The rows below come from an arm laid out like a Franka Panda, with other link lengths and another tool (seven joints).
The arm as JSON. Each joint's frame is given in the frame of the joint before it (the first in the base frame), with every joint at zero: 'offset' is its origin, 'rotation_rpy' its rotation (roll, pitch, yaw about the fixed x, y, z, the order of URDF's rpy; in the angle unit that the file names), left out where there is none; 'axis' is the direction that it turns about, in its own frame. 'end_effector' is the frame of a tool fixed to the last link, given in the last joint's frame.
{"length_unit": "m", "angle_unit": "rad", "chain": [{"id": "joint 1", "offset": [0.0, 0.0, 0.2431], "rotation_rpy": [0.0, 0.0, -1.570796], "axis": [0.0, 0.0, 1.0]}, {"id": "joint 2", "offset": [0.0, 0.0, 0.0], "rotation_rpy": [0.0, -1.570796, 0.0], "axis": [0.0, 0.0, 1.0]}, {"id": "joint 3", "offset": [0.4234, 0.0, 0.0], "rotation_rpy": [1.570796, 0.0, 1.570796], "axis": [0.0, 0.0, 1.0]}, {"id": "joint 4", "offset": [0.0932, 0.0, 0.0], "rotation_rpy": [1.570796, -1.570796, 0.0], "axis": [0.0, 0.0, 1.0]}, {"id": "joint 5", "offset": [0.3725, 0.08, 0.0], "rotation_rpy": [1.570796, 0.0, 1.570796], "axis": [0.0, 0.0, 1.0]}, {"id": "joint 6", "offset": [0.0, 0.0, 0.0], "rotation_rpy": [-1.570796, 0.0, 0.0], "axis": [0.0, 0.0, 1.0]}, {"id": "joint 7", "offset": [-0.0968, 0.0, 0.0], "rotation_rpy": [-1.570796, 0.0, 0.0], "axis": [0.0, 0.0, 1.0]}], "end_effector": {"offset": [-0.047, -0.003, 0.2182], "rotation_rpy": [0.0, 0.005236, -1.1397]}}
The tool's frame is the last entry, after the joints.
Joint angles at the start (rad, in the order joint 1, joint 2, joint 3, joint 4, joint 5, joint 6, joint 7): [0.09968, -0.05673, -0.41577, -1.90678, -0.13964, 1.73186, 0.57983]
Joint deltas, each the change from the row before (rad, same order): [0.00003, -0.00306, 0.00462, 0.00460, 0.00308, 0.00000, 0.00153]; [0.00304, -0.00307, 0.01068, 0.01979, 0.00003, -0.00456, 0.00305]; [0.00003, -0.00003, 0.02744, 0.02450, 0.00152, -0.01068, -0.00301]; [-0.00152, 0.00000, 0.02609, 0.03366, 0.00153, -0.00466, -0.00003]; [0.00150, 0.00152, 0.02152, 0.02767, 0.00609, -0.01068, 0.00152]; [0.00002, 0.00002, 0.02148, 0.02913, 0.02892, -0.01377, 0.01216]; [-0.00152, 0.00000, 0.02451, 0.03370, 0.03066, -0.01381, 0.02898]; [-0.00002, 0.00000, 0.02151, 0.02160, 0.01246, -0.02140, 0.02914]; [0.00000, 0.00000, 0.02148, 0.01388, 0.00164, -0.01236, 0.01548]
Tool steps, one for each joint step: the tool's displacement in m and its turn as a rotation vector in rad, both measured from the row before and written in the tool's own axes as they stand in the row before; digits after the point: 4 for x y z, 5 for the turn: [-0.0017, 0.0018, -0.0041, 0.00146, -0.00852, -0.00171]; [-0.0054, 0.0034, -0.0121, 0.01153, -0.01593, -0.00749]; [-0.0108, 0.0101, -0.0134, 0.01183, -0.01295, -0.02637]; [-0.0117, 0.0068, -0.0187, 0.01900, -0.02580, -0.01940]; [-0.0103, 0.0086, -0.0137, 0.00738, -0.01690, -0.01690]; [-0.0108, 0.0121, -0.0140, -0.01330, -0.02874, -0.00238]; [-0.0112, 0.0131, -0.0160, -0.01365, -0.03309, 0.01220]; [-0.0057, 0.0122, -0.0087, -0.00899, -0.00657, 0.01015]; [-0.0056, 0.0107, -0.0062, 0.00098, -0.00250, -0.00505]
